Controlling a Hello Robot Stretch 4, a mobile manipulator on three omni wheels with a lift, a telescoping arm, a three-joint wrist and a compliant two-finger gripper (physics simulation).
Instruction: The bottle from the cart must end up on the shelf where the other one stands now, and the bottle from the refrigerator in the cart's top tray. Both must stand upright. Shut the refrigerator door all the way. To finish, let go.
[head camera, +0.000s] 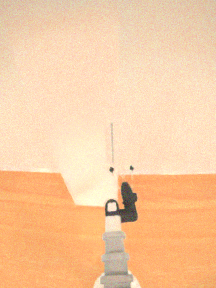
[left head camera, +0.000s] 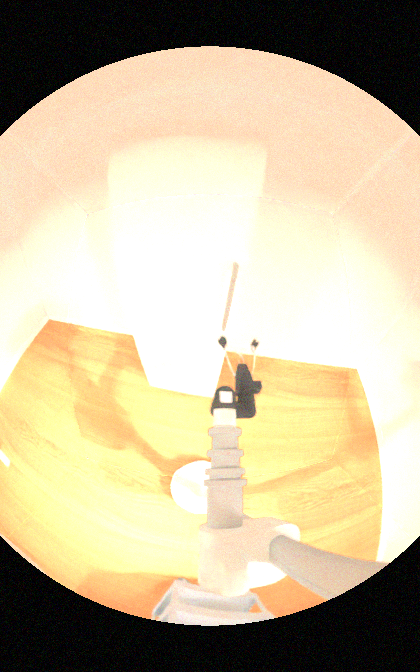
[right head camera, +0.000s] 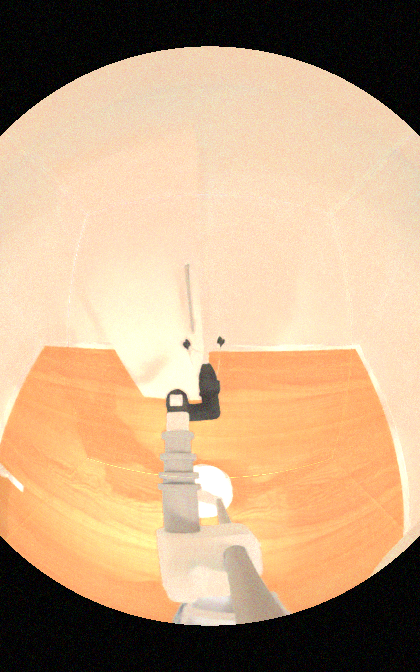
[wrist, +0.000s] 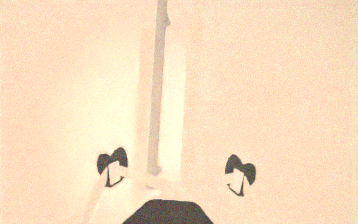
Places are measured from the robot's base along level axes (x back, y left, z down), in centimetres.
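Where they show: gripper, between the fingertips: (head camera: 121, 166) (wrist: 176, 163).
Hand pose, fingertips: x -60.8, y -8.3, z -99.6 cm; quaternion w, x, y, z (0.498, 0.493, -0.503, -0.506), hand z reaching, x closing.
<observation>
After its pixels a point has its place.
The white refrigerator (head camera: 87, 180) @(x -82.1, y 23.8, z -59.5 cm) (left head camera: 175, 300) (right head camera: 145, 350) stands ahead, washed out by bright light. Its upright grey door handle (head camera: 112, 142) @(x -73.0, y -3.6, z -111.7 cm) (left head camera: 230, 295) (right head camera: 189, 300) (wrist: 157, 90) @(x -72.8, y -3.8, z -109.2 cm) shows near the right edge of its front. Whether the door is fully shut cannot be told. My gripper (head camera: 121, 169) @(x -60.8, y -8.3, z -99.6 cm) (left head camera: 239, 342) (right head camera: 204, 342) (wrist: 176, 163) @(x -60.8, y -8.3, z -99.6 cm) is open and empty, with its fingertips wide apart. It is near the handle's lower end. In the wrist view the handle appears between the fingertips, left of their middle. Neither bottle, the shelf nor the cart can be made out.
Pale walls stand behind and beside the refrigerator, above a wooden floor (head camera: 35, 225) @(x -61.3, y 101.1, z 2.7 cm) (left head camera: 300, 430) (right head camera: 310, 415). My telescoping arm (head camera: 115, 250) @(x -16.5, y -0.3, z -110.4 cm) (left head camera: 225, 500) (right head camera: 181, 505) reaches forward over a white round shape (left head camera: 187, 487) (right head camera: 217, 485). A pale grey edged shape (left head camera: 210, 602) shows at the bottom.
</observation>
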